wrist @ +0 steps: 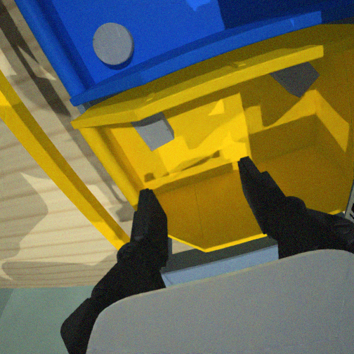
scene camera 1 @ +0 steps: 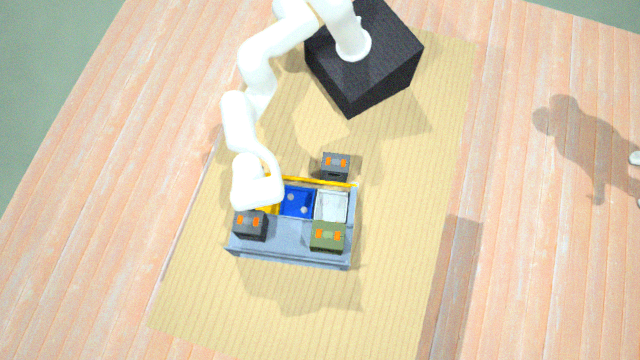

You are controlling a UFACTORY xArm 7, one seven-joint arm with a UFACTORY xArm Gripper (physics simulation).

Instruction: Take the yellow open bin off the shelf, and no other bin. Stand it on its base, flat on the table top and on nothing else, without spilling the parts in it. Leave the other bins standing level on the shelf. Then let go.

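Places are measured from the arm's base along level axes (x right, y back, z down), in centimetres.
Where they show: arm's base, origin of its link: (scene camera 1: 353, 45).
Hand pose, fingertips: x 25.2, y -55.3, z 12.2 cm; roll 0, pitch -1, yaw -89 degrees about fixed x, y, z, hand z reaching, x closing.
Observation:
Each offset is from my fingertips to the top centre of the thing. "spot": to the spot under its first point.
The yellow open bin @[dx -1.8, dy -2.8, dz -2.7 cm] (scene camera 1: 270, 207) (wrist: 200, 212) is at the left end of the shelf @[spot: dx -12.4, dy -12.2, dz -4.8 cm] (scene camera 1: 290, 232), beside the blue bin; the arm covers much of it in the scene view. Grey parts, one of them a block (wrist: 155, 132), lie in it. My gripper (wrist: 198, 189) is open and empty, with its fingertips over the bin in the wrist view. One finger is near the bin's side wall and the other is over its inside. Whether either finger touches the bin cannot be told. The scene view hides the fingertips beneath the arm.
A blue bin @[dx -12.8, dy -3.6, dz -2.7 cm] (scene camera 1: 298, 202) (wrist: 165, 45) with round parts and a white bin @[dx -24.0, dy -3.4, dz -2.7 cm] (scene camera 1: 332, 206) share the shelf. A yellow bar @[dx -13.0, dy +7.1, dz -1.1 cm] (scene camera 1: 320, 181) (wrist: 60, 172) runs along one edge. A dark box @[dx -1.0, dy -12.8, dz -17.0 cm] (scene camera 1: 251, 227) and green box @[dx -24.1, dy -13.3, dz -14.5 cm] (scene camera 1: 327, 237) stand on top; a grey box @[dx -23.8, dy +12.0, dz -7.8 cm] (scene camera 1: 335, 167) stands beyond the bar.

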